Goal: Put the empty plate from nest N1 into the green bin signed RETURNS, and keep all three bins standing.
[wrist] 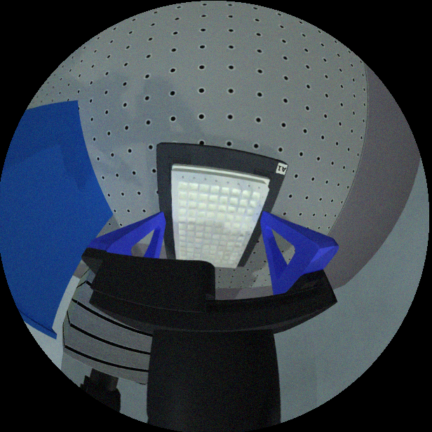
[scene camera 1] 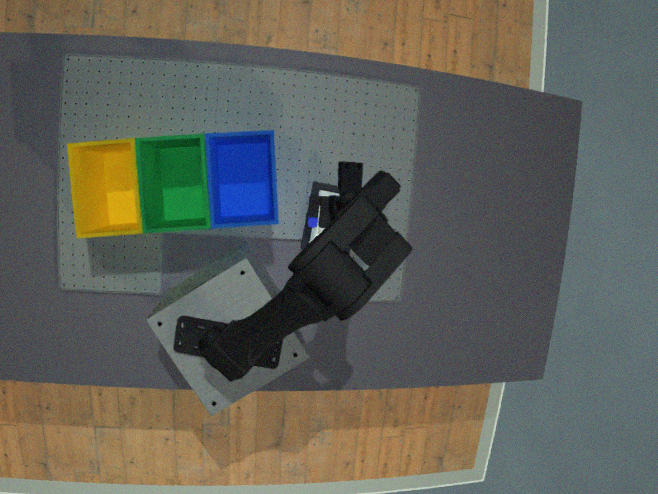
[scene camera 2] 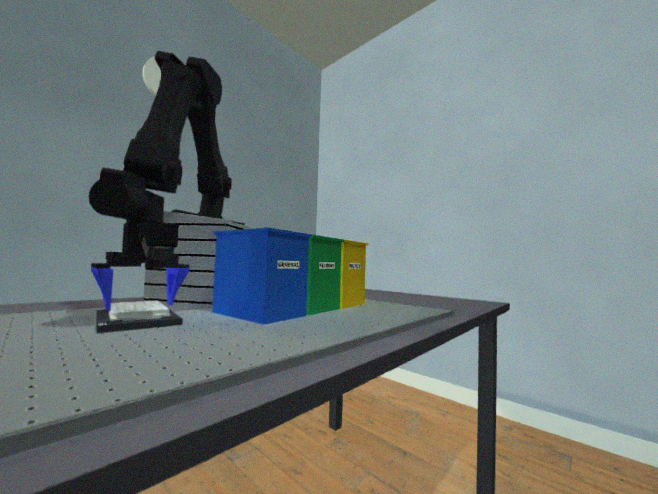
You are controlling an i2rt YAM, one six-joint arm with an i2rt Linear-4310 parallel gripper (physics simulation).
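Places are measured from the arm's base along level axes (x left, y ahead, z down), in centimetres.
Pixels of known places: gripper, fingertip midpoint: [scene camera 2: 141, 307]; arm's base at its link origin: [scene camera 1: 228, 341] [scene camera 2: 209, 220].
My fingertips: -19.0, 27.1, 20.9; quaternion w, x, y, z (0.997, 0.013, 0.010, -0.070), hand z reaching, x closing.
For each thing: its top centre in the pictures, then the offset to it from my fingertips, as dx, dy, dz. Level surfaces: height alone.
- white well plate at its top centre: [scene camera 2: 138, 306] [scene camera 1: 333, 220] -0.3, -2.1, +0.0
- black nest at its top centre: [scene camera 2: 137, 312] [scene camera 1: 332, 219] -0.2, -2.1, +1.1
- green bin at its top centre: [scene camera 1: 172, 183] [scene camera 2: 301, 238] +34.6, -0.1, -15.4
- blue bin at its top centre: [scene camera 1: 242, 179] [scene camera 2: 262, 233] +21.8, +3.1, -15.4
- yellow bin at its top centre: [scene camera 1: 104, 188] [scene camera 2: 331, 242] +47.3, -3.4, -15.4
- perforated board at its surface level: dz +2.6
The white well plate [scene camera 2: 139, 309] [wrist: 216, 215] sits in the black nest [scene camera 2: 139, 323] [wrist: 166, 157]. In scene camera 1 the arm covers most of the plate and nest. My gripper [scene camera 2: 140, 307] [wrist: 212, 216] is open, with one blue finger at each long side of the plate; the fingertips are low, near the nest. The plate's wells look empty. The green bin [scene camera 1: 174, 183] [scene camera 2: 325, 275] stands upright between the blue bin [scene camera 1: 243, 178] [scene camera 2: 260, 276] and the yellow bin [scene camera 1: 106, 186] [scene camera 2: 353, 273], both upright. The bin labels are too blurred to read surely.
The blue bin also shows in the wrist view [wrist: 45, 200], left of the nest, and is the bin nearest my gripper. The perforated board [scene camera 1: 175, 95] [scene camera 2: 212, 350] lies under bins and nest. The arm's grey pedestal [scene camera 1: 212, 303] stands in front of the bins.
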